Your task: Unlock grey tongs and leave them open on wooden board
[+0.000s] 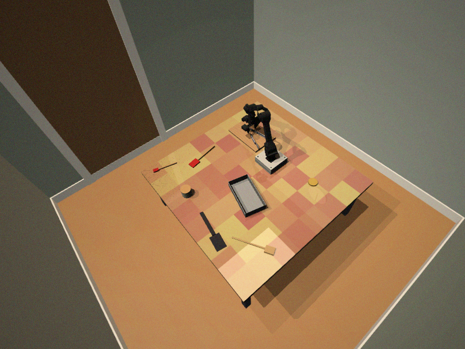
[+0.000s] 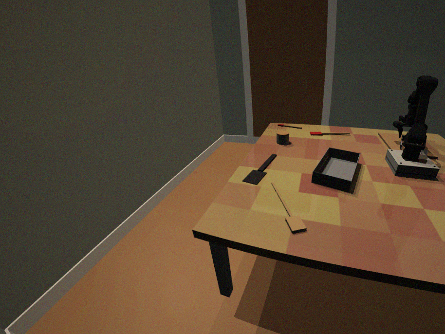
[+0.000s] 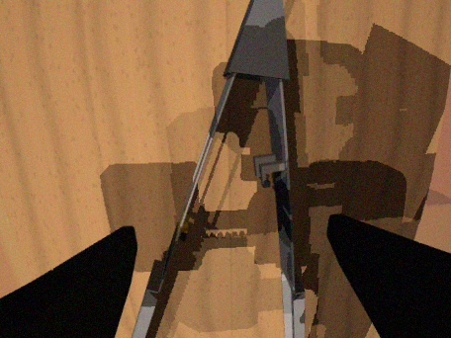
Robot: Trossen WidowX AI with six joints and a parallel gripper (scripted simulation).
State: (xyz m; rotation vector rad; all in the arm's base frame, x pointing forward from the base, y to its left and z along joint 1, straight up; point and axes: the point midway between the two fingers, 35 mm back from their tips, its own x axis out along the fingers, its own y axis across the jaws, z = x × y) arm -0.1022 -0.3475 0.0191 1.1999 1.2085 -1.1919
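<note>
Right now my gripper tip is 2 cm short of the yellow lock piece. Also, from my gripper tip: roasting tin (46 cm ahead, 46 cm to the left, 2 cm below); then red spatula (50 cm ahead, 8 cm to the right, 4 cm below); then wooden board (4 cm below).
</note>
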